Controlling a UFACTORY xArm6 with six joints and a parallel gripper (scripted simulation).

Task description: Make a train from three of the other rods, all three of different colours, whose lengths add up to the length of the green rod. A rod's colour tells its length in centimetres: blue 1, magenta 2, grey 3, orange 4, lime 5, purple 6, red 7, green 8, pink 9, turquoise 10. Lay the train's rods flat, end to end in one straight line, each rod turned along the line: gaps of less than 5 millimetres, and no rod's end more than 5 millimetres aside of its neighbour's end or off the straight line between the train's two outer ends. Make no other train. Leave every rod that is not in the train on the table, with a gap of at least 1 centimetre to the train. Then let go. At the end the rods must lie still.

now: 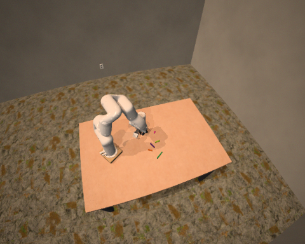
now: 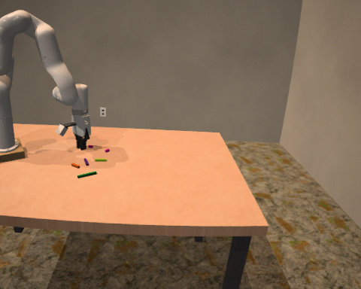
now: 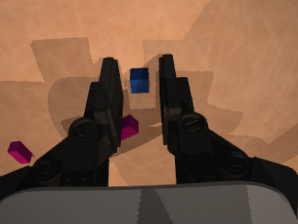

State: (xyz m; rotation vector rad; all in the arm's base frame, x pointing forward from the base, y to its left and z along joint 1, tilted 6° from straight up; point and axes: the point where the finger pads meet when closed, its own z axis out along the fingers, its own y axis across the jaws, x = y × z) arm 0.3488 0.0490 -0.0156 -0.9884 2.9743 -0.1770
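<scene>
Now: the blue rod 2 cm below my hand. Also, from my hand: orange rod: 20 cm to the right, 2 cm below, 2 cm behind; then lime rod: 15 cm to the right, 9 cm ahead, 2 cm below; then purple rod: 16 cm to the right, 3 cm ahead, 2 cm below.
</scene>
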